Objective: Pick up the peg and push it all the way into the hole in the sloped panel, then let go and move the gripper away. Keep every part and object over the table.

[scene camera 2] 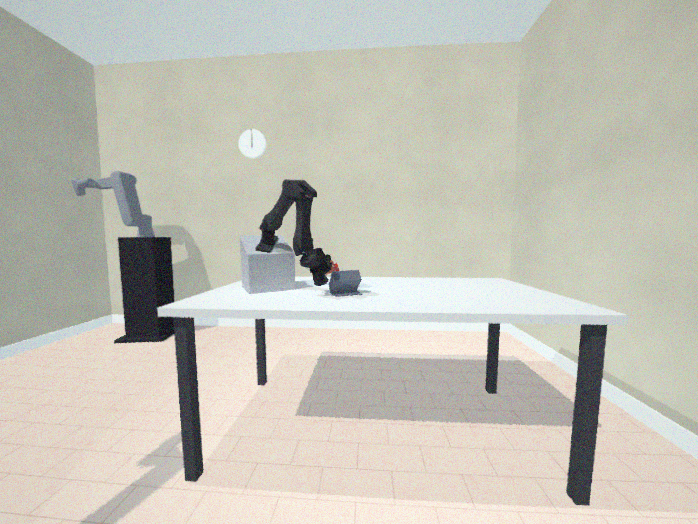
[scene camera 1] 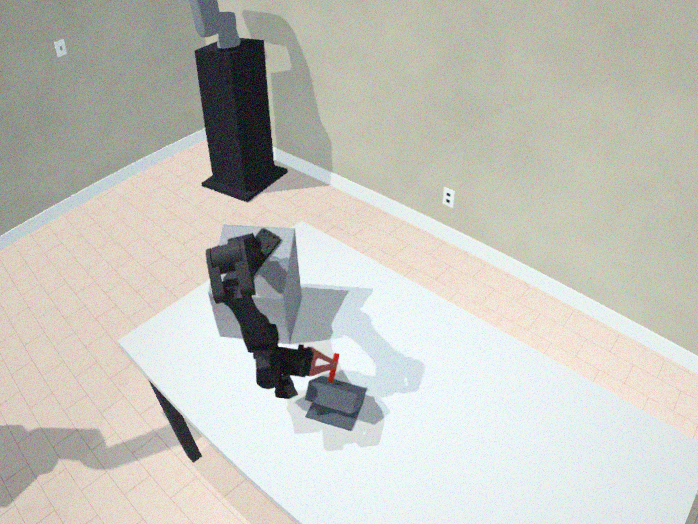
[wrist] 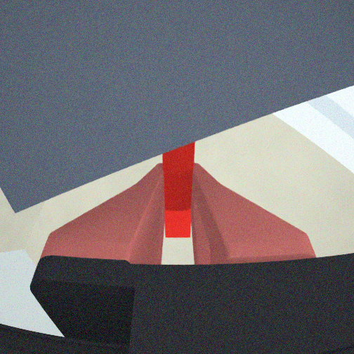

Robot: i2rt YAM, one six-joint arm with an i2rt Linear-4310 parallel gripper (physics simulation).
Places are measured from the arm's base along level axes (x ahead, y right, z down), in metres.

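Where they show: gripper, fingertip midpoint: (scene camera 2: 337,269) (scene camera 1: 336,364); arm's base, origin of the base link: (scene camera 2: 267,243) (scene camera 1: 252,260).
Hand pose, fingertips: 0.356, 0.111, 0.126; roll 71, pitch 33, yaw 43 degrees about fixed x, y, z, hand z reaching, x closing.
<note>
Things, the pixels of their top centre, and the offset from my fingertips, as dx, dy, dz. Level surfaces: height alone.
- red peg, middle of its top: (scene camera 1: 333,359) -0.003, +0.009, -0.030
- dark grey sloped panel, middle of its top: (scene camera 1: 334,382) (scene camera 2: 344,270) +0.030, +0.055, -0.003
- white table, its level: dz +0.108
A red peg (scene camera 1: 331,375) (wrist: 178,192) is upright with a slight tilt, between my fingertips. My gripper (scene camera 1: 333,364) (scene camera 2: 333,267) (wrist: 177,174) is shut on the peg and holds it at the far edge of the dark grey sloped panel (scene camera 1: 336,395) (scene camera 2: 345,282) (wrist: 150,75). In the wrist view, the panel's edge hides the peg's far end, while its near end shows between the red fingers. The hole does not show in any view, and I cannot tell whether the peg's tip is in it or touches the panel.
The arm's base stands on a grey block (scene camera 1: 292,315) (scene camera 2: 267,271) at the left of the white table (scene camera 1: 479,394) (scene camera 2: 439,298). Another grey arm (scene camera 1: 228,28) (scene camera 2: 128,200) stands on a black pedestal (scene camera 1: 236,107) (scene camera 2: 144,287) beyond the table.
</note>
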